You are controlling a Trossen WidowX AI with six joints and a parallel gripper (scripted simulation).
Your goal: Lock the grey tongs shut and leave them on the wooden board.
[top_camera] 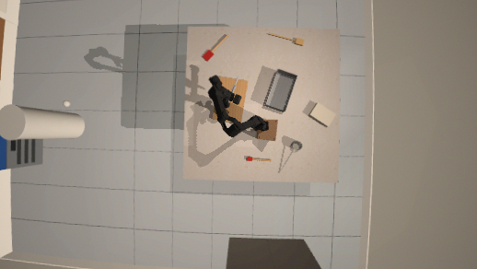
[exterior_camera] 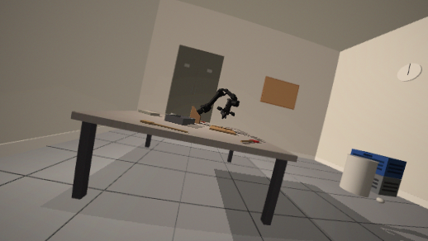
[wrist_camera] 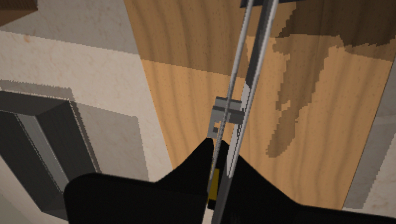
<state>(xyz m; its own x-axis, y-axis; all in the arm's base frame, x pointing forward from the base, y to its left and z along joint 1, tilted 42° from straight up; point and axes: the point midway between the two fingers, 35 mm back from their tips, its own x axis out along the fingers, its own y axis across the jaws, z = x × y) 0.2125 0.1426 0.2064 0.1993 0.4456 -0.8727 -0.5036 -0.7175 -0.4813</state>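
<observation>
The wooden board lies 100 mm below my gripper tip, 20 mm to the left of it and 10 mm ahead of it. The rest, counted from my gripper tip: cream block 730 mm to the right, 140 mm behind, 100 mm below; red-headed tool 450 mm ahead, 140 mm to the left, 100 mm below; grey roasting tin 390 mm to the right, 80 mm below, 60 mm ahead.
</observation>
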